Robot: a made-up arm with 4 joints.
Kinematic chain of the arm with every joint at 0, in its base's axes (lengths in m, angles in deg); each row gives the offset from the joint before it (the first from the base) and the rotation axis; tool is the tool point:
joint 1: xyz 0 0 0.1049 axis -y
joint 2: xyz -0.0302 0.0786 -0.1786 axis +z
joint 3: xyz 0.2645 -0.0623 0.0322 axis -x
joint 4: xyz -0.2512 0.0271 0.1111 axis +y
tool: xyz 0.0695 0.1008 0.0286
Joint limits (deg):
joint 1: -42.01..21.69
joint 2: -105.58..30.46
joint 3: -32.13..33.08
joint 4: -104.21..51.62
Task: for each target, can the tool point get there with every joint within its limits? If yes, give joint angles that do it. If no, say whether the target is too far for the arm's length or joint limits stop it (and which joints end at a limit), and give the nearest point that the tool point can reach.
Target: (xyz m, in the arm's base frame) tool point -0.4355 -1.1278 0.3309
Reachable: no: too far | nearest point -0.0598 -0.0057 0.1359 | short by 1.199 m
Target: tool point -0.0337 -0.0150 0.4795
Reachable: no: joint limits stop it (at a limit: joint 1, joint 2, joint 3) | nearest point -0.0175 0.0487 0.2196 | short by 0.268 m
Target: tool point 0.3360 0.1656 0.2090
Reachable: no: joint limits stop it (at a limit: joint 1, joint 3) | nearest point 0.1317 0.1119 0.0866 | short by 0.244 m
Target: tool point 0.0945 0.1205 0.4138
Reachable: no: joint limits stop it (at a limit: joint 1, joint 2, joint 3) | nearest point -0.0087 0.0863 0.2192 | short by 0.223 m
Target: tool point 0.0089 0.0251 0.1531
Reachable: yes | joints -3.04 -73.84 -14.22 -27.69
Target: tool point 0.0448 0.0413 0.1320
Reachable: yes | joints 4.17 -39.46 -16.76 0.42
